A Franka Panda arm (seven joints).
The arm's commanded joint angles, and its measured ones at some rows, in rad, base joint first. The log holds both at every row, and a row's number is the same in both.
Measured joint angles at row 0:
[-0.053, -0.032, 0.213, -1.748, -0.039, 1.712, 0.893]
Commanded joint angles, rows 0 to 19:
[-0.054, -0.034, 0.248, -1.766, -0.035, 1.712, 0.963]
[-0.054, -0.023, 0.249, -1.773, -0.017, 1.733, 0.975]
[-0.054, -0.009, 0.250, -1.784, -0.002, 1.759, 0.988]
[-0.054, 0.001, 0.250, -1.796, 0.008, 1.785, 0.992]
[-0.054, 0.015, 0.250, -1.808, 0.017, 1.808, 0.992]
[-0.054, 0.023, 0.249, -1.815, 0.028, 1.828, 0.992]
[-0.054, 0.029, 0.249, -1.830, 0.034, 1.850, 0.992]
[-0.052, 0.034, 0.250, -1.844, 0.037, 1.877, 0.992]
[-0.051, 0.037, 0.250, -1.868, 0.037, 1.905, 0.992]
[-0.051, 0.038, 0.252, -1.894, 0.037, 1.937, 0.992]
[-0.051, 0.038, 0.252, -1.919, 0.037, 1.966, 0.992]
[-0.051, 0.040, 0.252, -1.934, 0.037, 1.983, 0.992]
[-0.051, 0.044, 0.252, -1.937, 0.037, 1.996, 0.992]
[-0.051, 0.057, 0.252, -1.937, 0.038, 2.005, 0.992]
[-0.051, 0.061, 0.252, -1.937, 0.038, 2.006, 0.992]
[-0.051, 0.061, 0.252, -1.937, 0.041, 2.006, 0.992]
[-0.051, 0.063, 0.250, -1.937, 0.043, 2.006, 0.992]
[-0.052, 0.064, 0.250, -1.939, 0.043, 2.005, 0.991]
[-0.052, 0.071, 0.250, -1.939, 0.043, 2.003, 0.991]
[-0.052, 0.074, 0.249, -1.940, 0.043, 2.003, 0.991]
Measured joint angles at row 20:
[-0.047, 0.071, 0.244, -1.930, 0.031, 1.991, 0.978]
